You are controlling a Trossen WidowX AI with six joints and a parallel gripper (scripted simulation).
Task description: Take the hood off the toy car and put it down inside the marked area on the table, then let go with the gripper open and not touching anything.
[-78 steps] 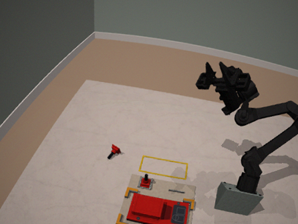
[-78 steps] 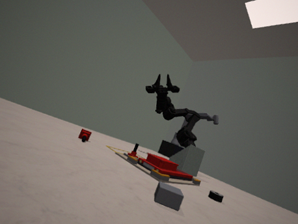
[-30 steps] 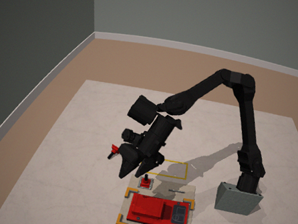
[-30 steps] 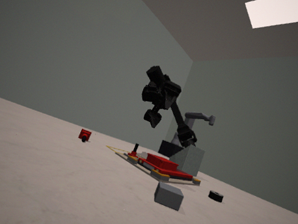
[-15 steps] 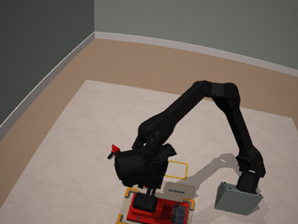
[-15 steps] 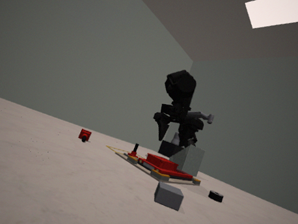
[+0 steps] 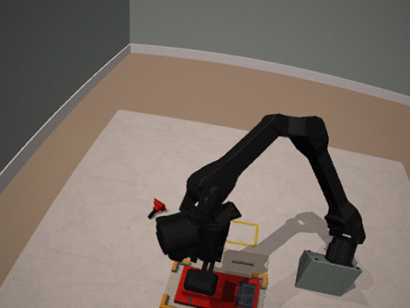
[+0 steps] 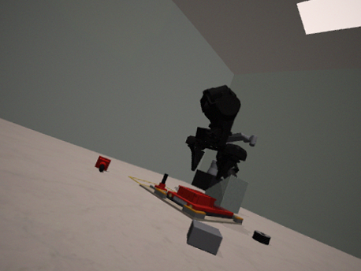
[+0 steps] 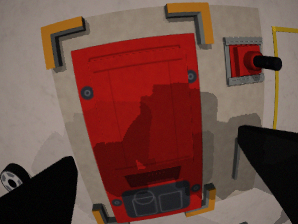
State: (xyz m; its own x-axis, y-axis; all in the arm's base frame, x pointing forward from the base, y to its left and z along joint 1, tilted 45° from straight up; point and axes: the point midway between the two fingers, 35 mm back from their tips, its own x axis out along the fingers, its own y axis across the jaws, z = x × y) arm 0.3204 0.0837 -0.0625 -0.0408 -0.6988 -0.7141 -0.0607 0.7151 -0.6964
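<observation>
The red hood is 6 cm below my gripper tip. From my gripper tip the other things lie so: black wheel: 17 cm to the left, 9 cm below, 8 cm behind.
</observation>
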